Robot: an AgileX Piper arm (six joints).
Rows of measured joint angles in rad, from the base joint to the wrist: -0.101 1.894 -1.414 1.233 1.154 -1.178; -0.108 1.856 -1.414 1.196 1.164 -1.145; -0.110 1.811 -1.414 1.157 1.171 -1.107; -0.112 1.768 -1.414 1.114 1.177 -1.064; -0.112 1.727 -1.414 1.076 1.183 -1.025; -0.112 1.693 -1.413 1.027 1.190 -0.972; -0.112 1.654 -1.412 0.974 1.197 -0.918; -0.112 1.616 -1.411 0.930 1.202 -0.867; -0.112 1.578 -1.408 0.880 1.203 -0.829; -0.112 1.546 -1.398 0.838 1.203 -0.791; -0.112 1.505 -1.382 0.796 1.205 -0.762; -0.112 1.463 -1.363 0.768 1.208 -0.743; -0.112 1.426 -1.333 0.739 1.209 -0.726; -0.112 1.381 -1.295 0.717 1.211 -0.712; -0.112 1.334 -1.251 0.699 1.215 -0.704; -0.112 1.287 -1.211 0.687 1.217 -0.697; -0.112 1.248 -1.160 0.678 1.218 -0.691
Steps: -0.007 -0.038 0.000 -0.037 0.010 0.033; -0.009 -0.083 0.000 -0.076 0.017 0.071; -0.011 -0.126 0.000 -0.119 0.023 0.114; -0.011 -0.167 0.000 -0.157 0.029 0.153; -0.011 -0.201 0.001 -0.206 0.036 0.206; -0.011 -0.240 0.002 -0.259 0.043 0.260; -0.011 -0.278 0.003 -0.303 0.048 0.311; -0.011 -0.316 0.006 -0.353 0.049 0.349; -0.011 -0.348 0.016 -0.395 0.049 0.387; -0.011 -0.389 0.032 -0.437 0.051 0.416; -0.011 -0.431 0.051 -0.465 0.054 0.435; -0.011 -0.468 0.081 -0.494 0.055 0.452; -0.011 -0.513 0.119 -0.516 0.057 0.466; -0.011 -0.560 0.163 -0.534 0.061 0.474; -0.011 -0.607 0.203 -0.546 0.063 0.481; -0.011 -0.646 0.254 -0.555 0.064 0.487
